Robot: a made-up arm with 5 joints. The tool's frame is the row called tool.
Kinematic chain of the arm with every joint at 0, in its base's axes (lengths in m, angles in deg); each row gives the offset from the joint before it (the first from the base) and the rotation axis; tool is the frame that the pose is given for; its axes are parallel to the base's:
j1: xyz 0 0 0.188 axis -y
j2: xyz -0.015 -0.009 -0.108 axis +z
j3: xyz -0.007 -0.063 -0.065 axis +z
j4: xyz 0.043 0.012 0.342 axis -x
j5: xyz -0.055 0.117 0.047 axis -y
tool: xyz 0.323 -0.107 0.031
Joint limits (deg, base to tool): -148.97..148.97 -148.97..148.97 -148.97..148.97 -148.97..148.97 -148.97..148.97
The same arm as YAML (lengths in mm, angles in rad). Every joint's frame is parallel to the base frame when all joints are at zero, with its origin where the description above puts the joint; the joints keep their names.
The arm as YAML. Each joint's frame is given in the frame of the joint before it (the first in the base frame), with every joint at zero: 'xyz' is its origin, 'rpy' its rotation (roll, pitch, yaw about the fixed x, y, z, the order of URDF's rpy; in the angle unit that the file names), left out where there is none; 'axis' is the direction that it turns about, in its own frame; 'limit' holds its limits. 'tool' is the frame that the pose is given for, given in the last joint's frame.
units:
  length: mm
  angle: rad
joints:
  - name: j1
    type: revolute
    origin:
      xyz: [0.0, 0.0, 188.0]
    axis: [0.0, -1.0, 0.0]
    limit:
      lower: -2.6
      upper: 2.6
  - name: j2
    type: revolute
    origin:
      xyz: [-15.0, -9.0, -108.0]
    axis: [0.0, 0.0, 1.0]
    limit:
      lower: -2.6
      upper: 2.6
  - name: j3
    type: revolute
    origin:
      xyz: [-7.0, -63.0, -65.0]
    axis: [0.0, 0.0, 1.0]
    limit:
      lower: -2.6
      upper: 2.6
  - name: j4
    type: revolute
    origin:
      xyz: [43.0, 12.0, 342.0]
    axis: [-1.0, 0.0, 0.0]
    limit:
      lower: -2.6
      upper: 2.6
  - name: j5
    type: revolute
    origin:
      xyz: [-55.0, 117.0, 47.0]
    axis: [0.0, -1.0, 0.0]
    limit:
      lower: -2.6
      upper: 2.6
tool:
  origin:
    xyz: [323.0, -107.0, 31.0]

